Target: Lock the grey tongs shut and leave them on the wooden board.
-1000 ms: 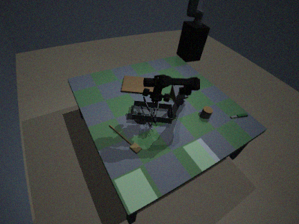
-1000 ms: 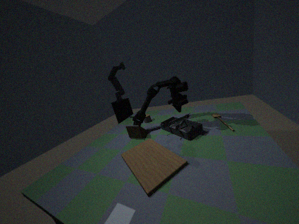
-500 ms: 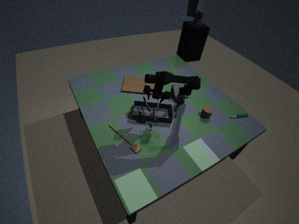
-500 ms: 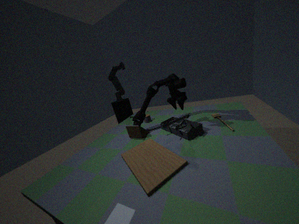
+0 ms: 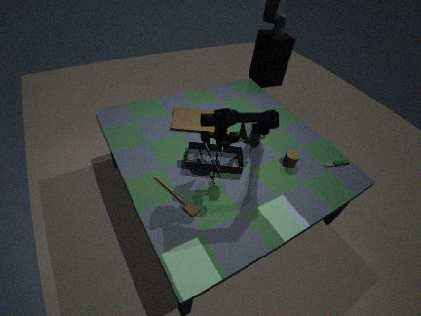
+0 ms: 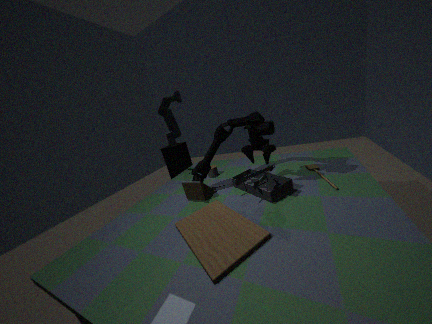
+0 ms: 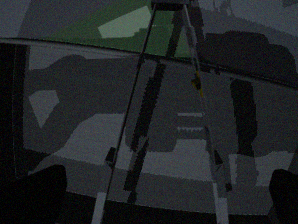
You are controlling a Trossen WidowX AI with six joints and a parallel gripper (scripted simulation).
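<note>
Right now my gripper tip is 100 mm above the roasting tin, 30 mm to the left of it and 10 mm past it. From my gripper tip the other things lie so: wooden board: 400 mm to the right, 120 mm below, 80 mm behind; then small brown cylinder: 440 mm behind, 120 mm to the left, 90 mm below.
</note>
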